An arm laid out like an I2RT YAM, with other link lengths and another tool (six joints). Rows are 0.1 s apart.
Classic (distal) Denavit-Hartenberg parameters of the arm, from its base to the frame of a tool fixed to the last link. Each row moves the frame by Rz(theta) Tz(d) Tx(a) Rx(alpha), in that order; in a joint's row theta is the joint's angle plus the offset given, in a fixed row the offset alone. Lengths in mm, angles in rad.
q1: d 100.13  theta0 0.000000  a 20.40  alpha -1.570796
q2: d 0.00  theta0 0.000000  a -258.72  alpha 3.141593
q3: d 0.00  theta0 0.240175  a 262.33  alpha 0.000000
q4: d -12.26  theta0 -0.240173  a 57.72  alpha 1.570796
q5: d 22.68  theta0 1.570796  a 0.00  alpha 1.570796
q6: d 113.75  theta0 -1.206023  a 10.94  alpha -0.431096
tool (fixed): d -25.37  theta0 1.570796  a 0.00  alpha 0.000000
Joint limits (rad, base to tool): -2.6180..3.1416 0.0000..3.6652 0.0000..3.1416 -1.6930..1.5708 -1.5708..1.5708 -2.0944..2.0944
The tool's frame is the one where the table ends.
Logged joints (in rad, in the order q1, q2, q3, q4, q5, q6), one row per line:
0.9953 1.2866 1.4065 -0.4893 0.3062 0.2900
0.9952 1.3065 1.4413 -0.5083 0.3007 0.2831
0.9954 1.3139 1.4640 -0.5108 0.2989 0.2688
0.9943 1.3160 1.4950 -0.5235 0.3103 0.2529
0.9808 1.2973 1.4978 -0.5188 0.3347 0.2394
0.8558 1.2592 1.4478 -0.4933 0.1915 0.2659
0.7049 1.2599 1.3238 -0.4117 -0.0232 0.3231
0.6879 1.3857 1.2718 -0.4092 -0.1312 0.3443
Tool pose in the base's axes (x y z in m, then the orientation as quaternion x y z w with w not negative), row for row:
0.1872 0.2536 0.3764 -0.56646 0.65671 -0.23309 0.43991
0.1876 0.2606 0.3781 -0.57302 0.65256 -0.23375 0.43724
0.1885 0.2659 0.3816 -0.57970 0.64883 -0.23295 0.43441
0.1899 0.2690 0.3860 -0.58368 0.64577 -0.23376 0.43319
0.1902 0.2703 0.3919 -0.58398 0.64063 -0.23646 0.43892
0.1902 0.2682 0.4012 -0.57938 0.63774 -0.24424 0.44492
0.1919 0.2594 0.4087 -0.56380 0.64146 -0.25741 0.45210
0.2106 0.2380 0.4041 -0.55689 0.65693 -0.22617 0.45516
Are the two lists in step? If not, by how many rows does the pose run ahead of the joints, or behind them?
The pose runs 2 rows behind the joints: the pose in row i belongs to the joints in row i - 2.
